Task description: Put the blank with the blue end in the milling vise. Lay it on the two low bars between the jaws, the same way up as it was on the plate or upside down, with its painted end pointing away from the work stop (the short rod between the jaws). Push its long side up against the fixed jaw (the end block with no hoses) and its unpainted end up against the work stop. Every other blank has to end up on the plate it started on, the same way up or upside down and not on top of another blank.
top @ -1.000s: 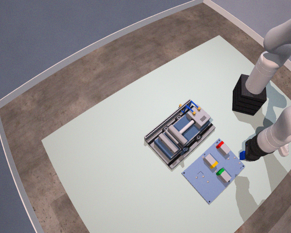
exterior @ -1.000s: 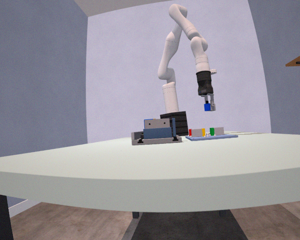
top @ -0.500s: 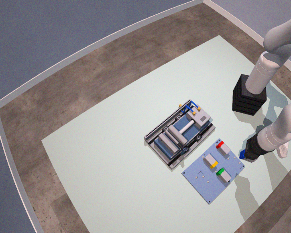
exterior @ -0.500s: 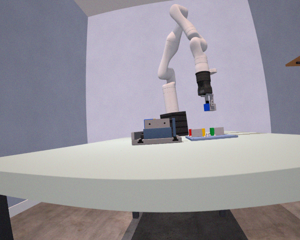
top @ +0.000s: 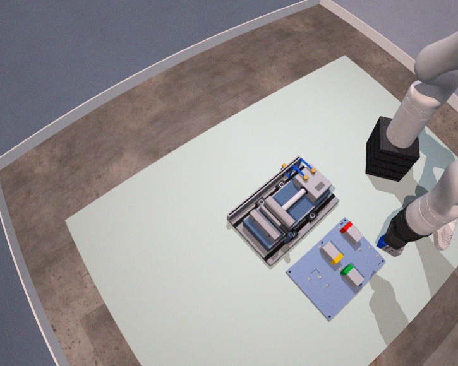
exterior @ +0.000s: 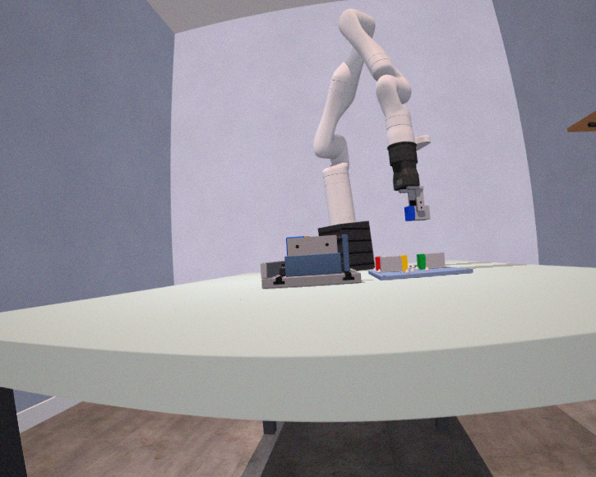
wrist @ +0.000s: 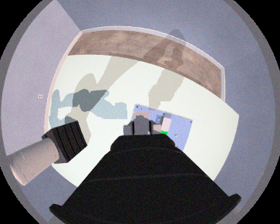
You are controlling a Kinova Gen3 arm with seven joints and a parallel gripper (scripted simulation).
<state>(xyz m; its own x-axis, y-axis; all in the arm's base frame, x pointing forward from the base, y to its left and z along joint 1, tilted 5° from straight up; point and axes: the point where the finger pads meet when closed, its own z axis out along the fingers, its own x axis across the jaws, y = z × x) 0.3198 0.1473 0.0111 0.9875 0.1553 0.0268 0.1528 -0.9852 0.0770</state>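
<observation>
My hand is 20 mm above the blank with blue end. Round my hand: green-ended blank: 140 mm below, 90 mm ahead, 10 mm to the right; then blank with yellow end: 140 mm below, 100 mm to the right, 70 mm ahead; then red-ended blank: 140 mm below, 90 mm to the right, 20 mm behind.
</observation>
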